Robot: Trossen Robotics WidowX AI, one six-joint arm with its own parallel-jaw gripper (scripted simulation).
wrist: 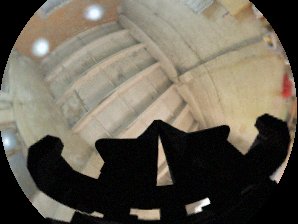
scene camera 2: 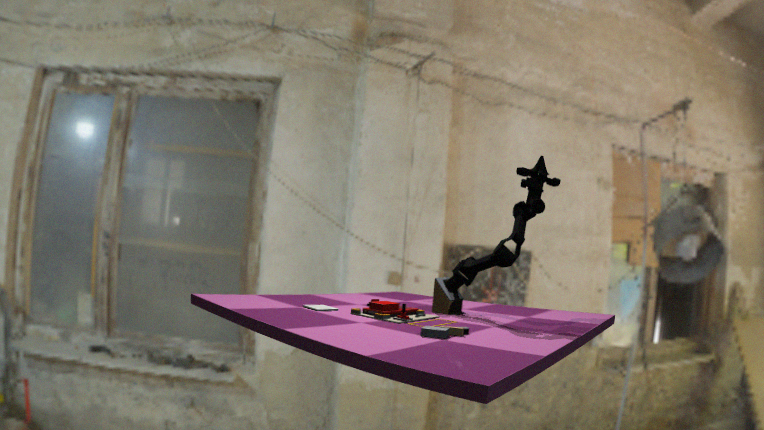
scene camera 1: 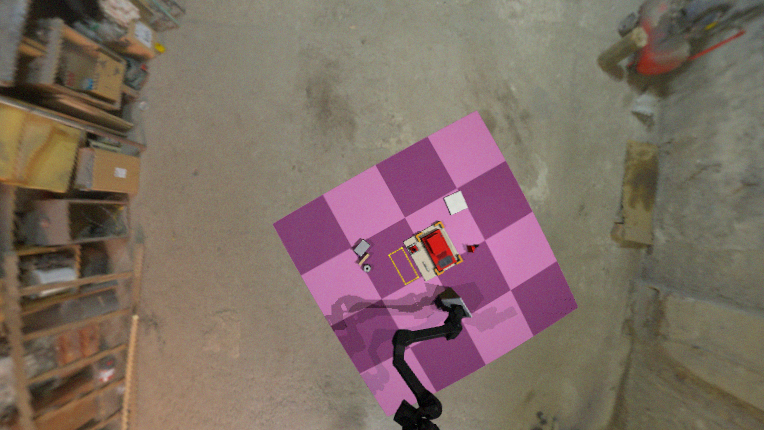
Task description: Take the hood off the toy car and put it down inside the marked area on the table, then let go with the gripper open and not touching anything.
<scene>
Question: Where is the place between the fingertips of my gripper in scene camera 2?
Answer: At 542,155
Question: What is my gripper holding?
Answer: Nothing.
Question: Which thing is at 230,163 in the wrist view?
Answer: My gripper.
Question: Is my gripper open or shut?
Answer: Shut.
</scene>
